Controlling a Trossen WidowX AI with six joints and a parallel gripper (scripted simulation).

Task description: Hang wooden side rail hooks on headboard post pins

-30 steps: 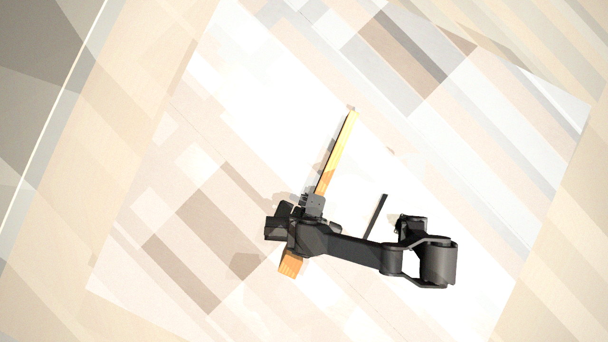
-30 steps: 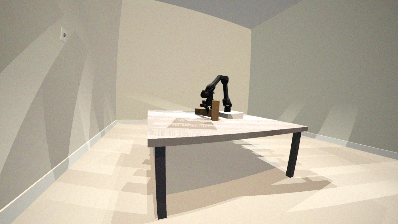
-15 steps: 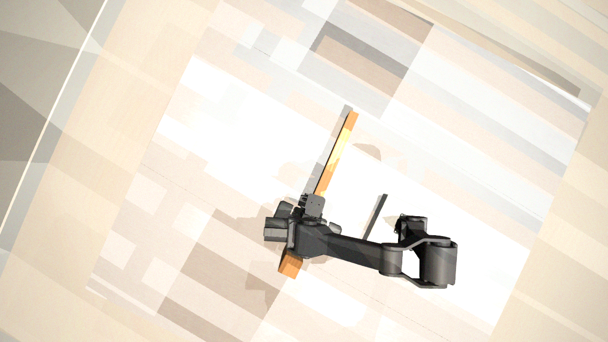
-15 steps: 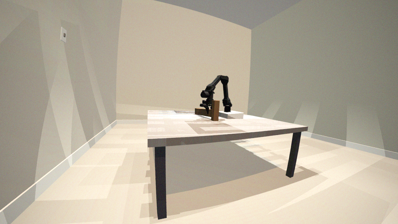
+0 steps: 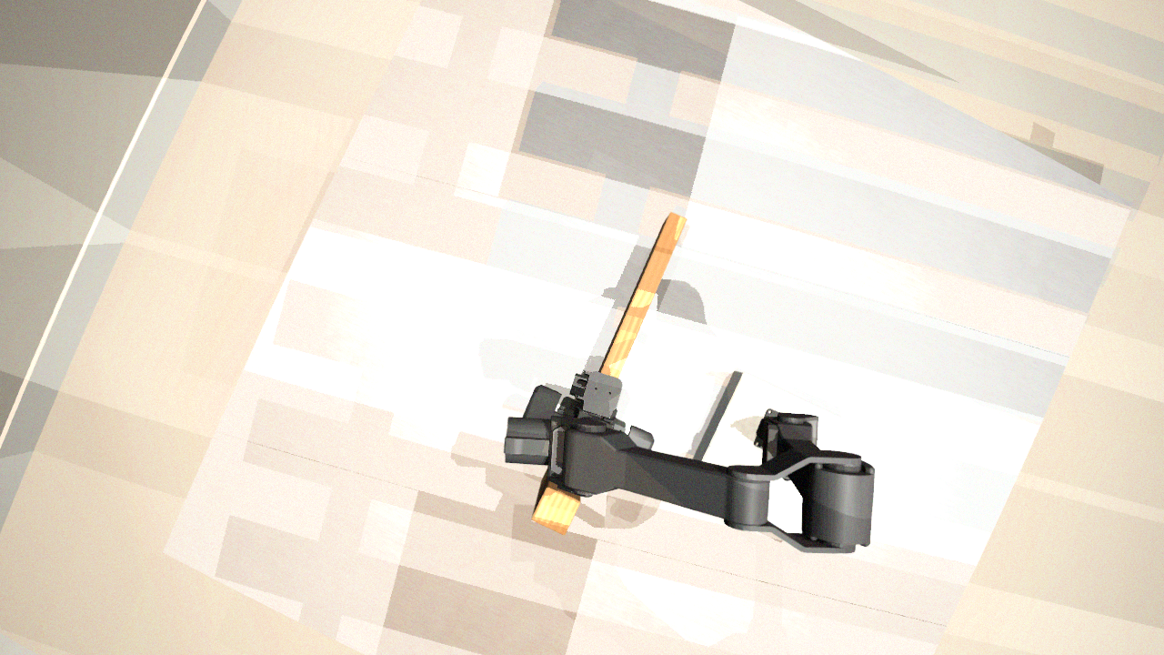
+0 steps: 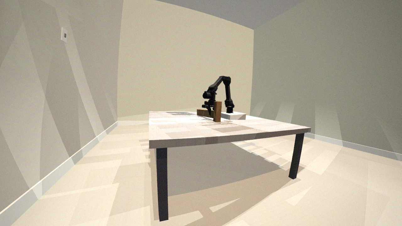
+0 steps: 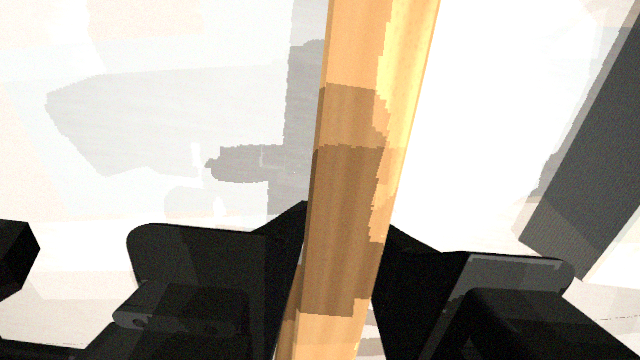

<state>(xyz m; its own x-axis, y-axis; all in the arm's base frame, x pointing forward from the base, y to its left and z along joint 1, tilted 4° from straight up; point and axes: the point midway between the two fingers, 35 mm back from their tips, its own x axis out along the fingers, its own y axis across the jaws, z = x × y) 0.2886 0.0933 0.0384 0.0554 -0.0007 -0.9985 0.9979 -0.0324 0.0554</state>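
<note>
Now: the headboard post 110 mm to the left of my gripper tip and 40 mm above it.
</note>
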